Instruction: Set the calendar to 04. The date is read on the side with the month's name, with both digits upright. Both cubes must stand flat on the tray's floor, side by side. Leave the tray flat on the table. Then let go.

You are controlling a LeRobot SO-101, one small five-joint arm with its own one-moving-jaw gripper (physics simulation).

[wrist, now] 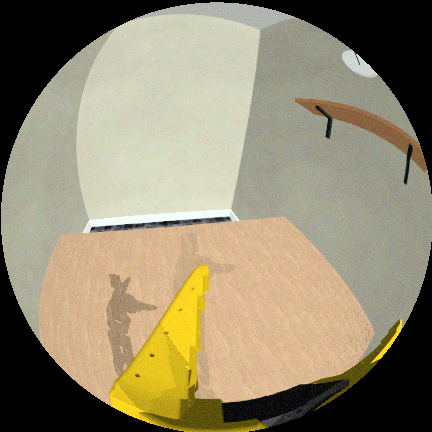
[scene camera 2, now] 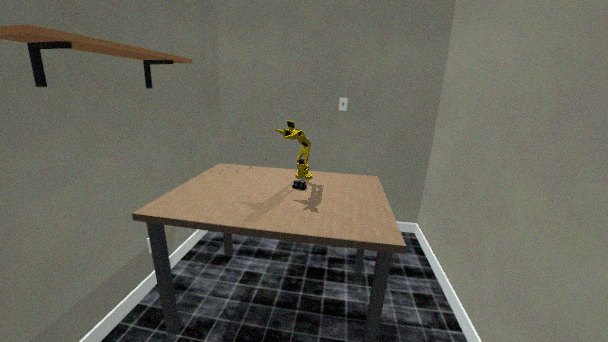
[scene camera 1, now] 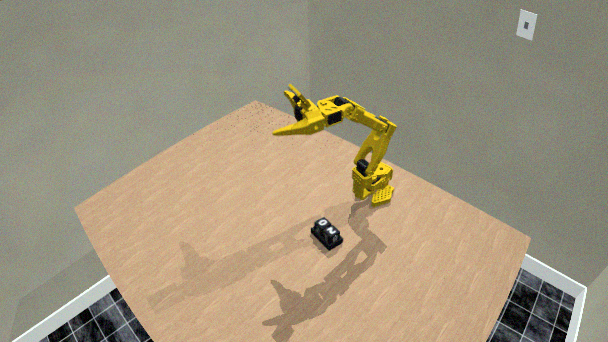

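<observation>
The black calendar tray (scene camera 1: 329, 245) (scene camera 2: 299, 188) lies on the table, left of the arm's base in scene camera 1. Two black cubes stand in it side by side. One cube (scene camera 1: 322, 223) shows a white 0 on top. The other cube (scene camera 1: 331, 231) shows a white mark like a 2 or an N on top. The month's name and the digits on the upright faces are too small or dark to read. My gripper (scene camera 1: 281, 111) (scene camera 2: 283, 126) (wrist: 300, 295) is wide open and empty, high above the table and well away from the tray. The tray does not show in the wrist view.
The yellow arm's base (scene camera 1: 367, 181) (scene camera 2: 303, 171) stands on the wooden table (scene camera 1: 210, 185) (scene camera 2: 220, 200) (wrist: 280, 320) beside the tray. The arm's shadows fall across the table. A wall shelf (scene camera 2: 100, 46) (wrist: 370, 120) hangs high on a wall, away from the arm.
</observation>
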